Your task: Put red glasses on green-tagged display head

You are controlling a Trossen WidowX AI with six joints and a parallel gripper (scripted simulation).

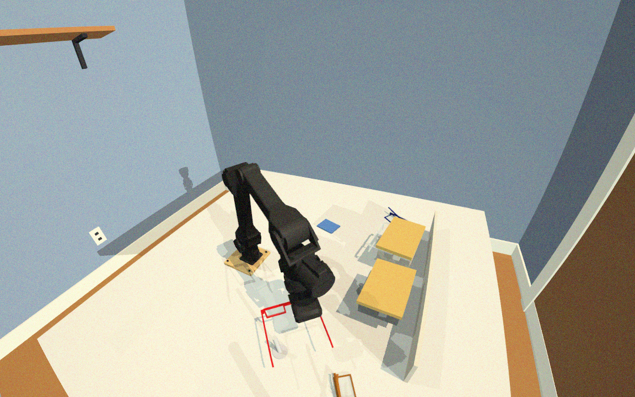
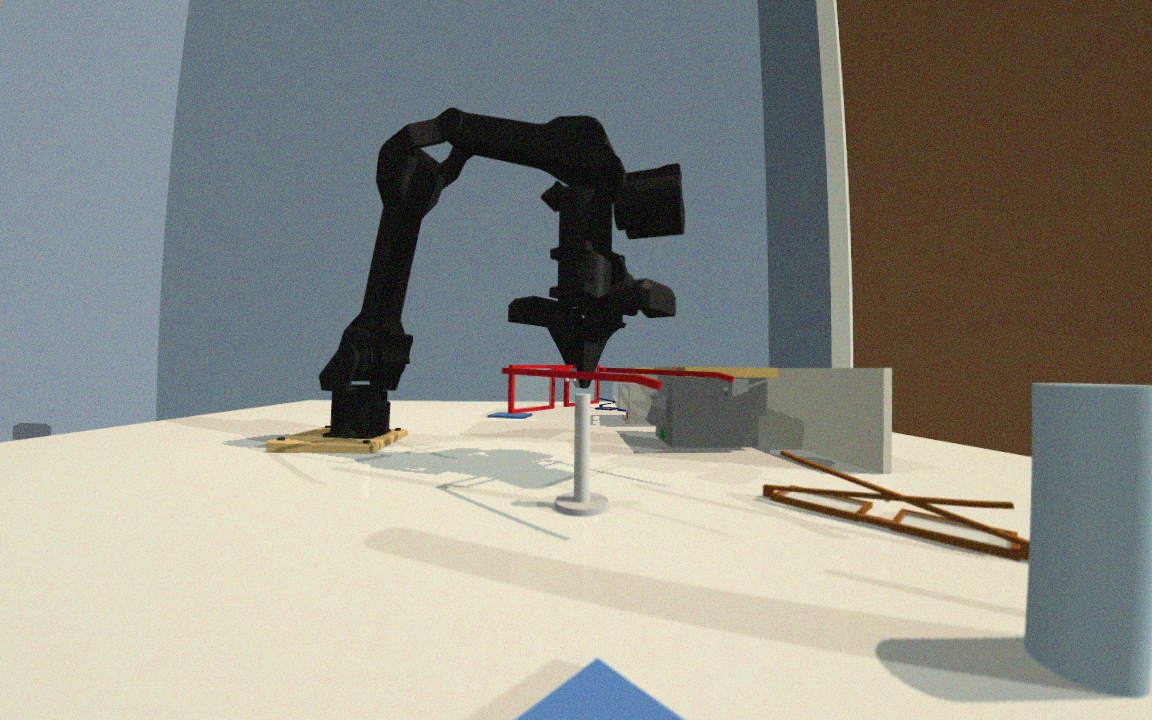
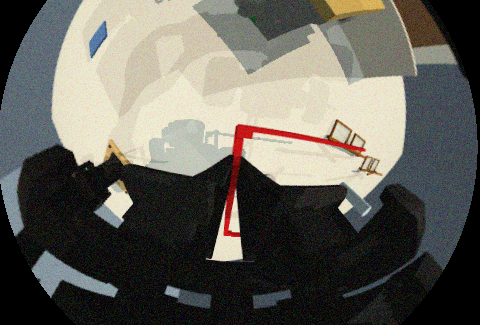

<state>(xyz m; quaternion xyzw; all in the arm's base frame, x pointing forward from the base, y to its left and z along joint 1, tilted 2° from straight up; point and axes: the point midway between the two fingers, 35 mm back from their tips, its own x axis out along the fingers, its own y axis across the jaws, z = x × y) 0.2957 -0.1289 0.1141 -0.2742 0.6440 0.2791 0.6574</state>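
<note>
My gripper tip is now 10 mm past the white stand post, 110 mm to the left of it and 60 mm above it. The rest, counted from my gripper tip: pale blue cylinder: 160 mm ahead, 290 mm to the right, 30 mm below; then thin grey wall: 300 mm ahead, 250 mm to the left, 30 mm below; then display head: 170 mm ahead, 140 mm to the left, 30 mm below.
</note>
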